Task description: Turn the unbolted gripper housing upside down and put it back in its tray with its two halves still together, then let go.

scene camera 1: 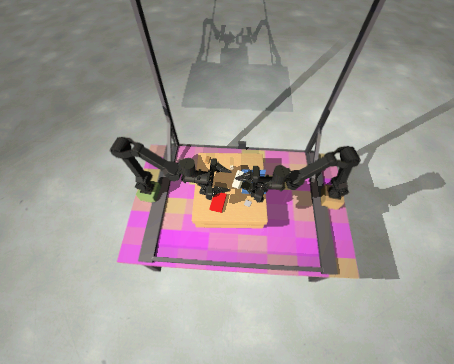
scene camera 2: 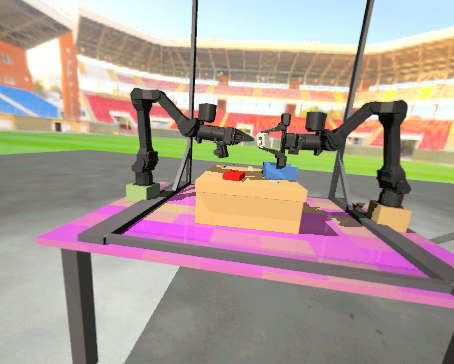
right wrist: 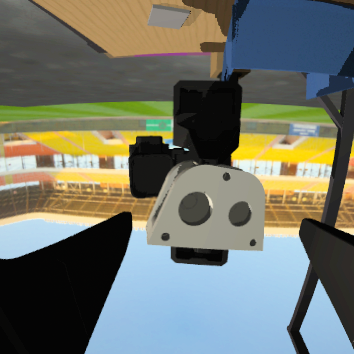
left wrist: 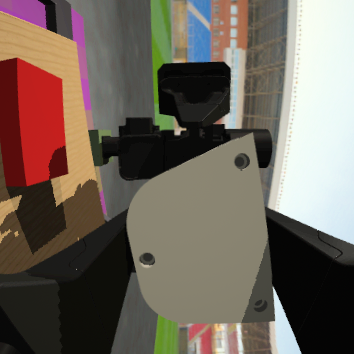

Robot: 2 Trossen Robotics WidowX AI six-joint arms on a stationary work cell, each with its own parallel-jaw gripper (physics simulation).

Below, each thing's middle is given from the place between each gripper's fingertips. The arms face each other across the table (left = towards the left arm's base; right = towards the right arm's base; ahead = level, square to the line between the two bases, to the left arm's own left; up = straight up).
I see my left gripper 70 mm past the blue tray [right wrist: 306, 43], 100 mm to the right of it and 120 mm above it. The rest, counted from my left hand: grey square plate [right wrist: 171, 21]: 40 mm ahead, 70 mm to the left, 140 mm below; red housing half [left wrist: 40, 154]: 40 mm ahead, 80 mm to the right, 130 mm below; wooden block [scene camera 2: 254, 203]: 70 mm behind, 20 mm to the right, 220 mm below.
The red housing half lies 13 cm below my right hand, 6 cm to the right of it and 4 cm ahead of it. Also, from my right hand: grey square plate: 14 cm below, 9 cm to the left, 4 cm ahead; blue tray: 12 cm to the left, 12 cm below, 7 cm behind; wooden block: 22 cm below, 6 cm behind.
